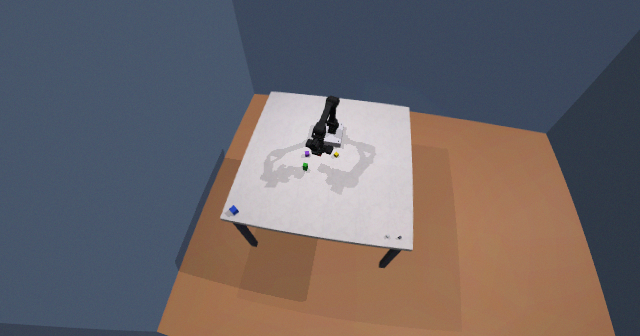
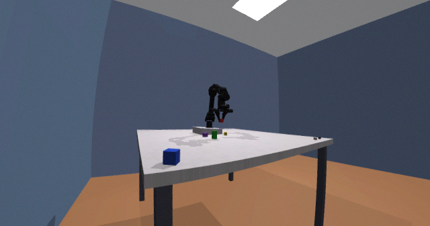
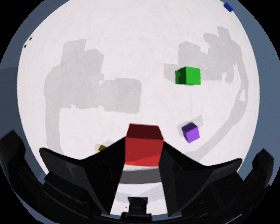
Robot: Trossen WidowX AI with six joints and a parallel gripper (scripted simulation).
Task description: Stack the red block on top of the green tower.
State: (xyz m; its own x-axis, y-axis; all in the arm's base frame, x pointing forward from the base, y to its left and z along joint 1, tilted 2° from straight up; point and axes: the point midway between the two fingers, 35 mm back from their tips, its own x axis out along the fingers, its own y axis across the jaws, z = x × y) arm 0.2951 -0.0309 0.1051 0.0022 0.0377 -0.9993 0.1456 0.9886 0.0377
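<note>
The purple block is 110 mm to the right of my gripper tip, 110 mm below it and 50 mm behind it. Also, from my gripper tip: blue block: 530 mm ahead, 470 mm to the right, 110 mm below; then red block: 10 mm above; then yellow block: 110 mm below, 100 mm to the left, 100 mm behind.
</note>
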